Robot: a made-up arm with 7 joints. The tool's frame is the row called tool.
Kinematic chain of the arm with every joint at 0, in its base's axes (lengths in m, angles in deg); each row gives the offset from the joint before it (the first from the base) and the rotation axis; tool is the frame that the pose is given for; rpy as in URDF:
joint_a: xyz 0 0 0.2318 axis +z
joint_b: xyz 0 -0.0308 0.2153 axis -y
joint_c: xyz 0 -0.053 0.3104 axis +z
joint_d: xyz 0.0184 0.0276 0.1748 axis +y
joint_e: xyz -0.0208 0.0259 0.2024 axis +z
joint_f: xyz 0 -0.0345 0.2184 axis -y
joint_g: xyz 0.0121 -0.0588 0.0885 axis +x
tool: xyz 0 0 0 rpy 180 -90 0
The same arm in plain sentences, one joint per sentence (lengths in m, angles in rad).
The arm has seven revolute joints in a row. What follows holds with every joint at zero, and every direction is one of the base frame's. Joint 1 lies 0.2318 m along +z from the base frame's origin and rotates about +z. Joint 2 lies 0.0308 m along -y and 0.2153 m along +z from joint 1 and rotates about -y. Joint 3 lies 0.0530 m along -y and 0.3104 m along +z from joint 2 and rotates about +z. Joint 4 lies 0.0184 m along +x and 0.0276 m along +y and 0.1748 m along +z from joint 3 and rotates about +y. Joint 5 lies 0.0208 m along -x and 0.0259 m along +y and 0.2024 m along +z from joint 4 and rotates about +z. Joint 6 lies 0.0345 m along -y and 0.2184 m along +z from joint 5 and rotates about -y. Joint 7 lies 0.0121 m along +x and 0.0588 m along -y and 0.0885 m along +z from joint 6 and rotates about +x. The tool frame, which is the frame that the pose is given for, lies at the same point as joint 7; its axes are the base frame's turned by roll 3.1416, pitch -1.5708 and yaw 0.0000 rad (as in URDF: about the fixed x, then y, then z).
